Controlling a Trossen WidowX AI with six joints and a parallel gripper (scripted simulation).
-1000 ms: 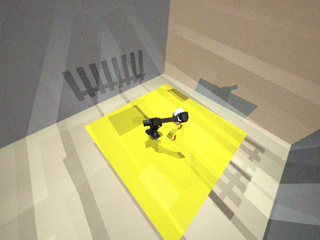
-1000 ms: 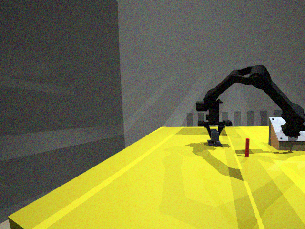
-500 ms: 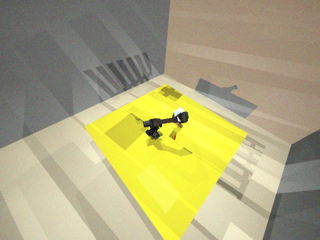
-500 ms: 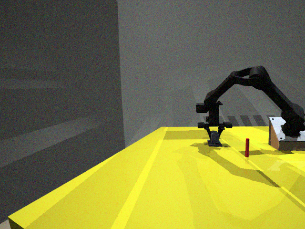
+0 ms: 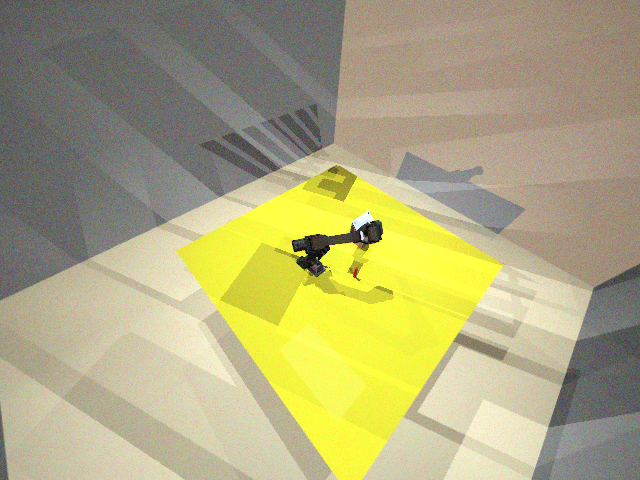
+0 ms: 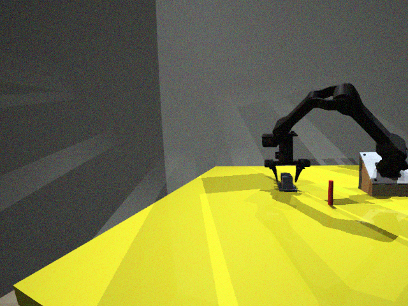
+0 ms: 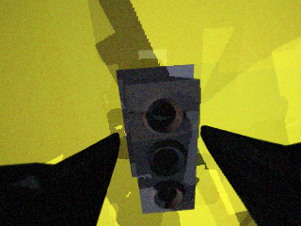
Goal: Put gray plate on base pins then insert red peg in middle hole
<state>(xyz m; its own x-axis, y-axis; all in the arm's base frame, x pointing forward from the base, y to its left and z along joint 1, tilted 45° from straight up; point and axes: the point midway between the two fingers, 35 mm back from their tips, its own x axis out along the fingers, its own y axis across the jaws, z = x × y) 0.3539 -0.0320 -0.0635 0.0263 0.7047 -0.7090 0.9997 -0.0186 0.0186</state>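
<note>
Right now the gray base is 20 mm below my gripper tip. The rest, counted from my gripper tip: red peg 120 mm behind, 190 mm to the left, 20 mm above; gray plate 20 mm above.
</note>
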